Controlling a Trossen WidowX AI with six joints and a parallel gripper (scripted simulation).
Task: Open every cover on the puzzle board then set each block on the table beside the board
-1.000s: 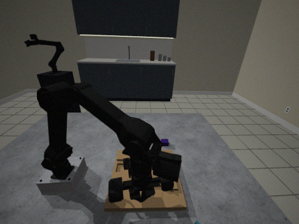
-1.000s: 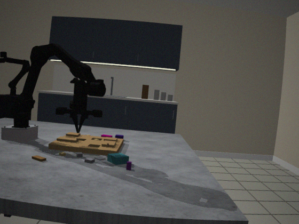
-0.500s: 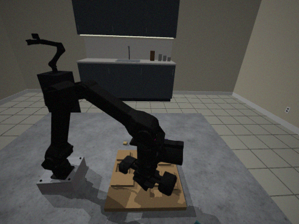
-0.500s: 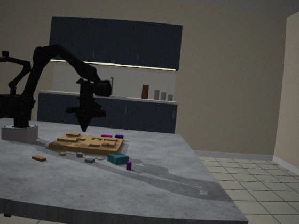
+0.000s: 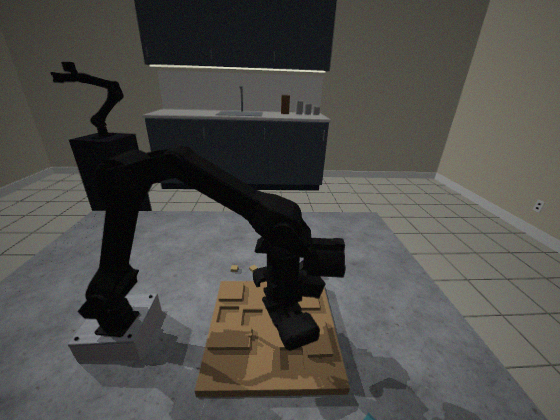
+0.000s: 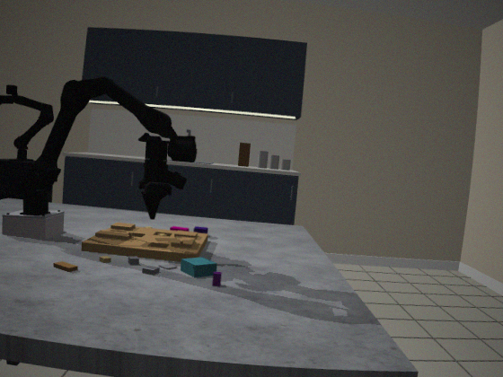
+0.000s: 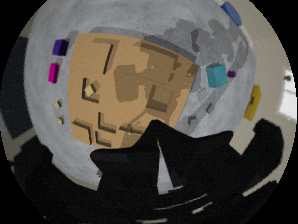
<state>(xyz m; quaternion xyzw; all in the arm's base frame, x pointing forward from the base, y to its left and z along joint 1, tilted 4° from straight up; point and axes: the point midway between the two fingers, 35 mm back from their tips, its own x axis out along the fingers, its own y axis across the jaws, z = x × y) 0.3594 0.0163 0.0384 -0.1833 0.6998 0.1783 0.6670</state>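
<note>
The tan puzzle board lies 30 mm behind my gripper tip, 80 mm to the left of it and 70 mm below it. From my gripper tip the other things lie so: purple block (50 mm ahead, 300 mm to the left, 70 mm below); teal block (170 mm ahead, 140 mm to the right, 70 mm below); orange block (90 mm behind, 270 mm to the right, 80 mm below).
</note>
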